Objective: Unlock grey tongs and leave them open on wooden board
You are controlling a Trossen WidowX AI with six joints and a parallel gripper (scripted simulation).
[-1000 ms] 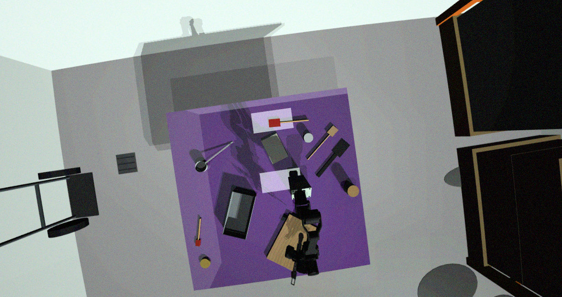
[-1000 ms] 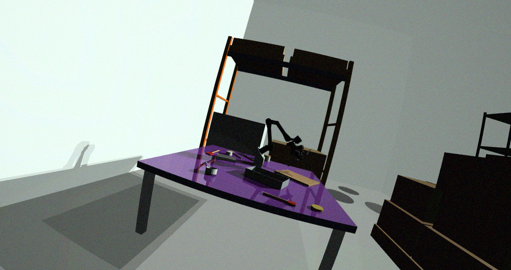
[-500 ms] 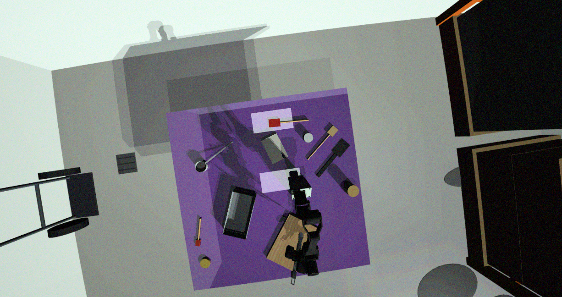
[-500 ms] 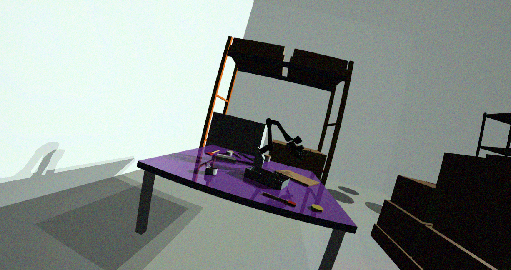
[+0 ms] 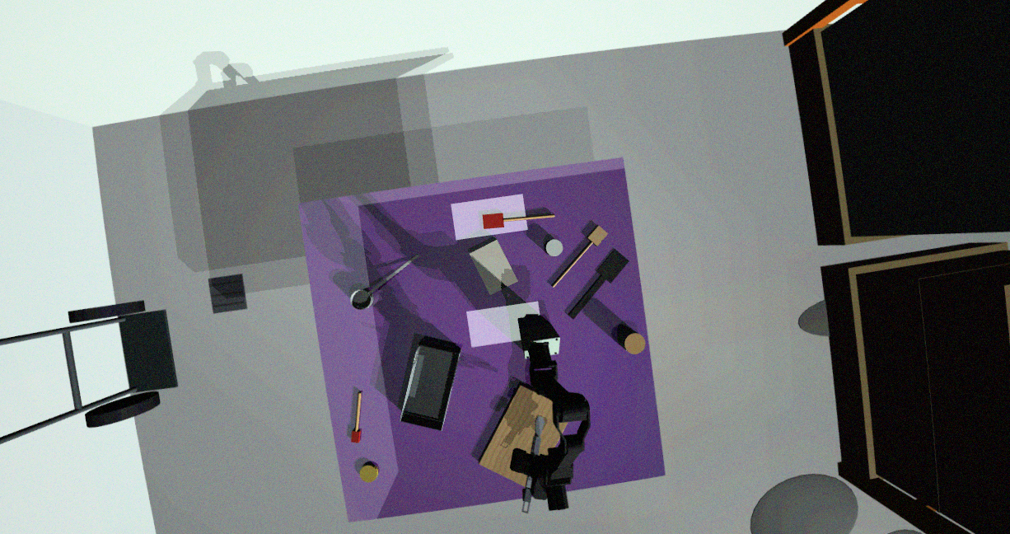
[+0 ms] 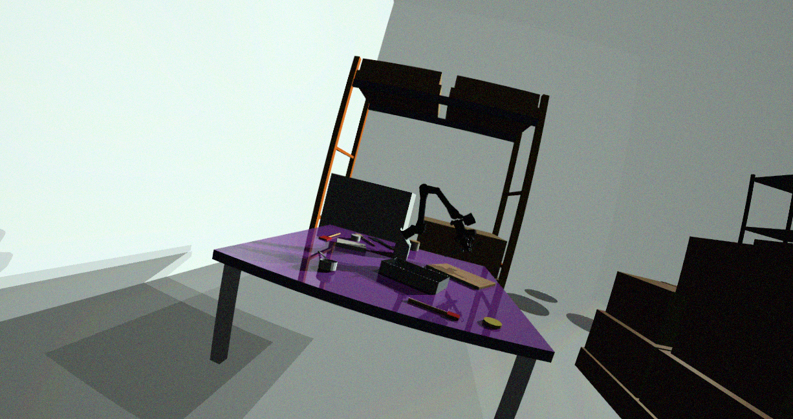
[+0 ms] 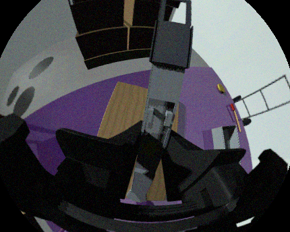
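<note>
The yellow lock piece lies 10 mm behind my gripper tip, 20 mm to the right of it and 20 mm above it. From my gripper tip the other things lie so: tan-topped cylinder (440 mm behind, 370 mm to the right, 120 mm below); then wooden board (20 mm to the right, 150 mm below); then dark roasting tin (350 mm ahead, 260 mm to the right, 130 mm below).
</note>
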